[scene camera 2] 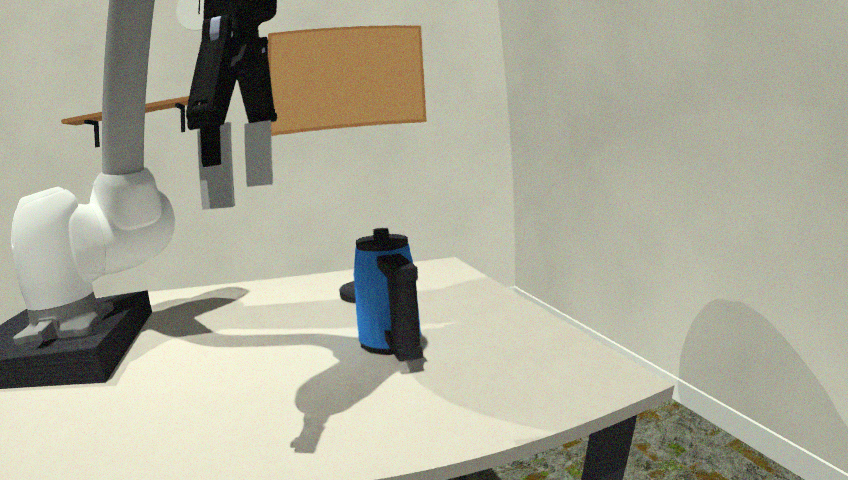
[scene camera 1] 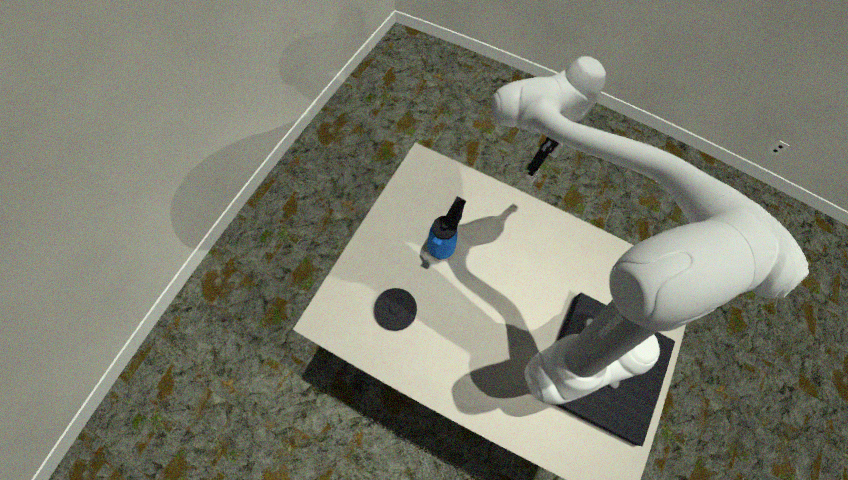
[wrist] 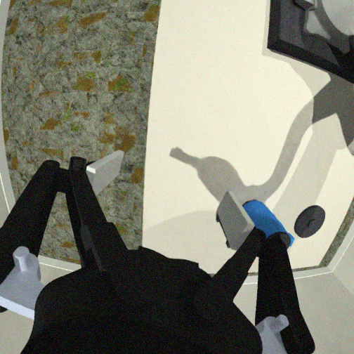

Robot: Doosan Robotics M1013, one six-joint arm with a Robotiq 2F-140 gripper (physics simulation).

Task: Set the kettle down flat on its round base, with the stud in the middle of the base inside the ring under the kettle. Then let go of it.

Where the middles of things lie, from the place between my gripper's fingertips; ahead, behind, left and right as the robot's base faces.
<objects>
Right now my hand is 20 cm short of the blue kettle [scene camera 2: 385,277], 26 cm to the right of it and 20 cm above it. Round my hand: round black base [scene camera 1: 395,309]: 24 cm ahead, 58 cm to the left, 28 cm below.
</objects>
